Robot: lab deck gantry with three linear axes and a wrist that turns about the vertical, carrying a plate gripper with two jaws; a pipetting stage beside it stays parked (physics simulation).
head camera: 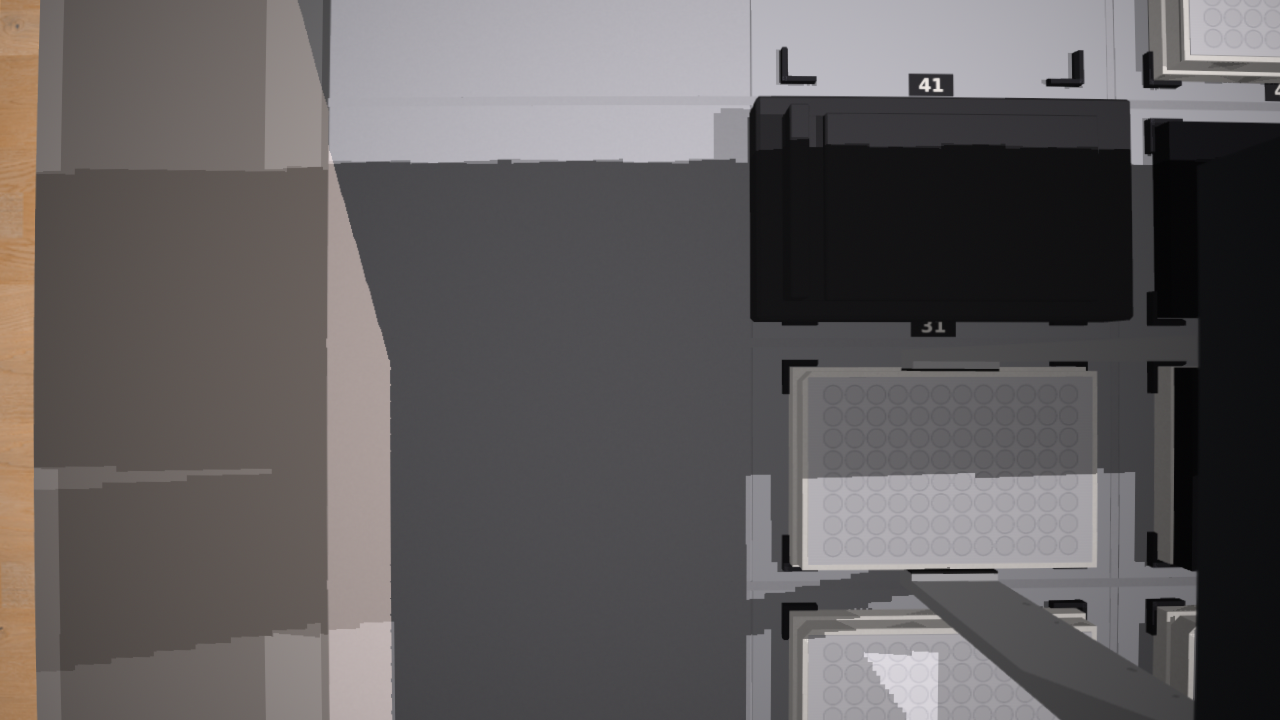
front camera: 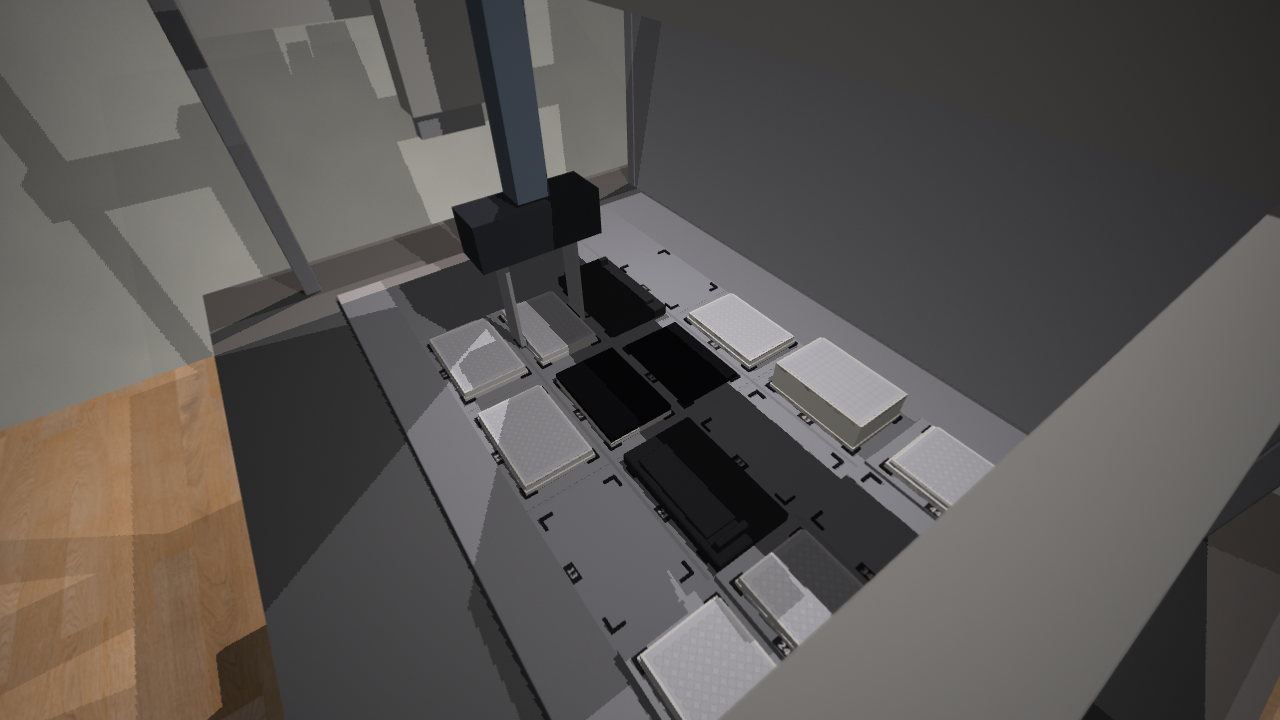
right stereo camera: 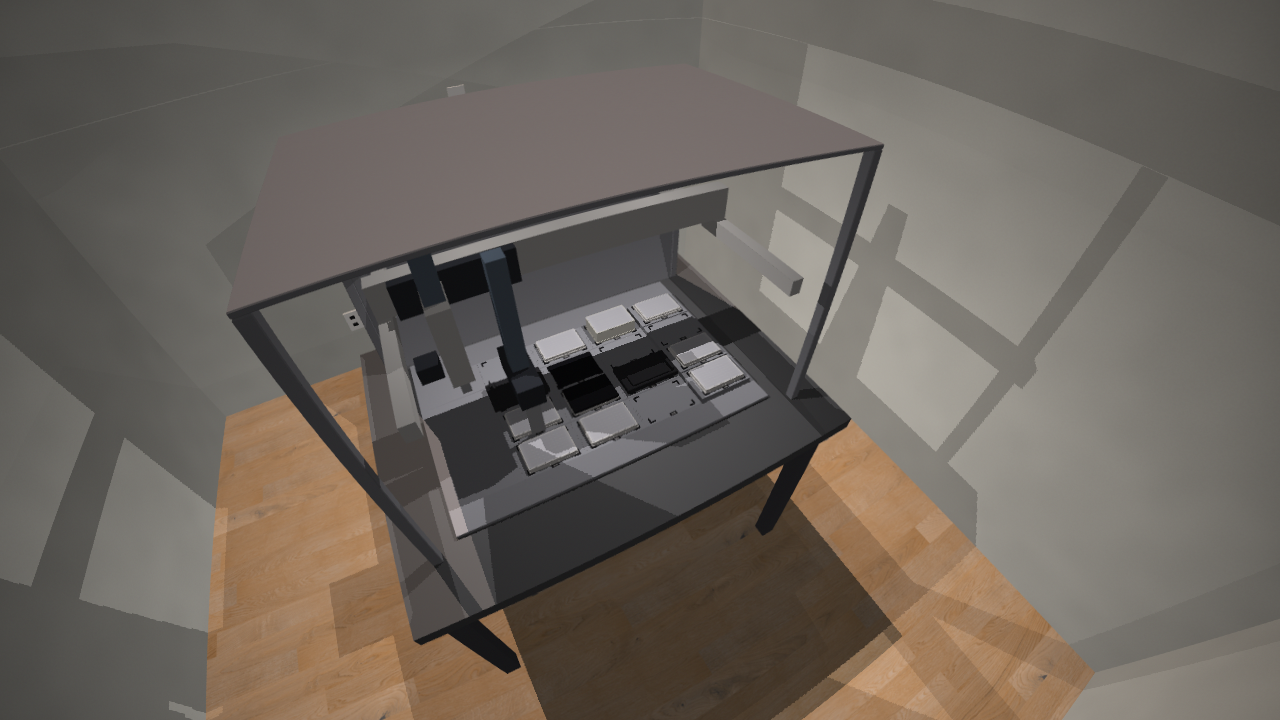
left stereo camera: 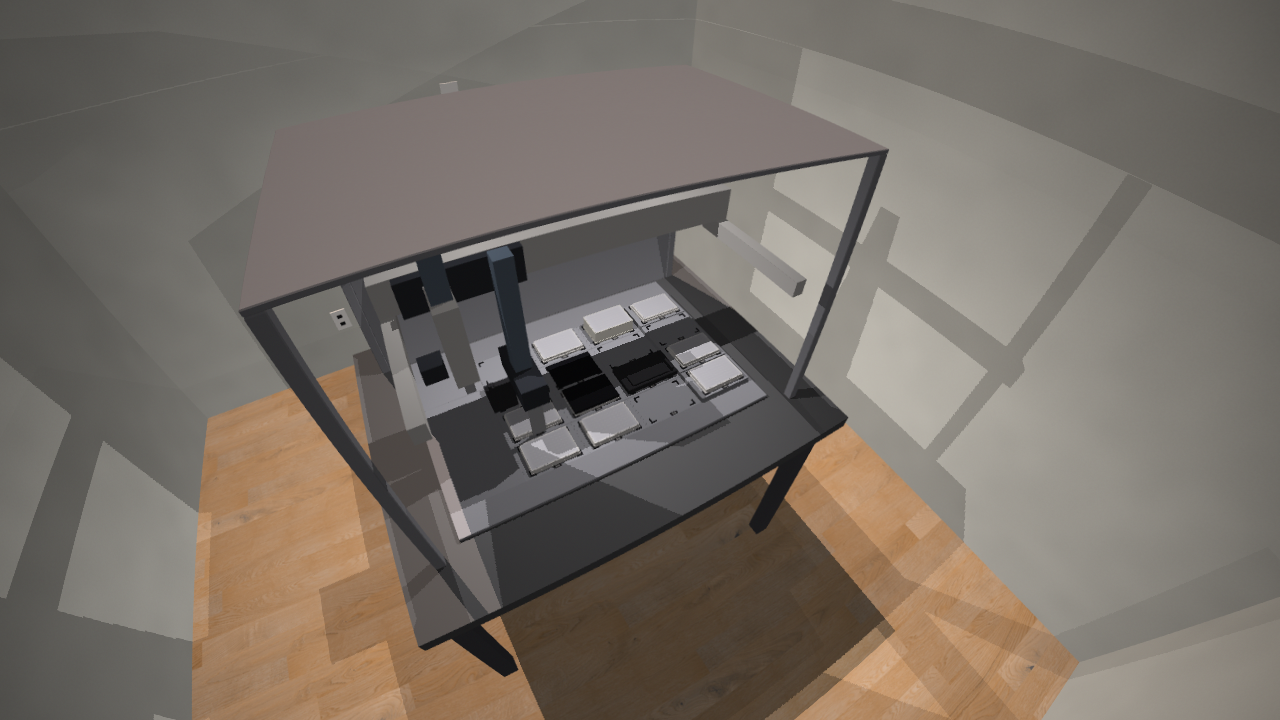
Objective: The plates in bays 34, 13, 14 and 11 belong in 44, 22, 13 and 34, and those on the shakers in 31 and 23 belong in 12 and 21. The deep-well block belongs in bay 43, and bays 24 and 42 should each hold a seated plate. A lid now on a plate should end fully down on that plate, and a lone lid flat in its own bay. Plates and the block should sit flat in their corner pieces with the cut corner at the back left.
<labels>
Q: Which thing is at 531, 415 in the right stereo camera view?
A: My gripper.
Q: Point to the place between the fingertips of my gripper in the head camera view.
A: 942, 466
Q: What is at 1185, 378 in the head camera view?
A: A black lid.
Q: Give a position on a black lid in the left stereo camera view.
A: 579, 367
</labels>
